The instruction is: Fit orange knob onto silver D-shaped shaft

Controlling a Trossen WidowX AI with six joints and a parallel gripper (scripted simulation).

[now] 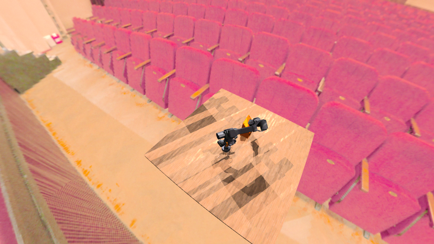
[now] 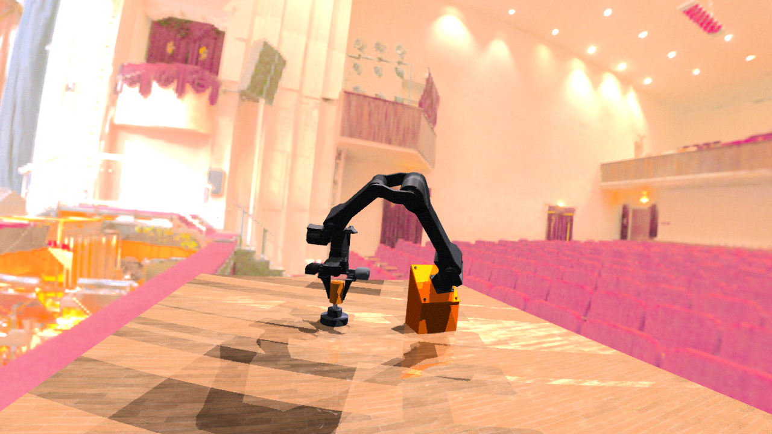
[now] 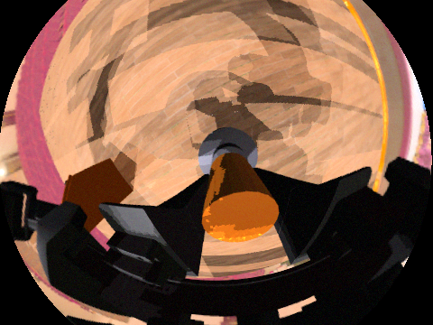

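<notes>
Right now my gripper tip is 3 cm below the orange knob. Round my gripper tip: round pedestal: 4 cm below.
</notes>
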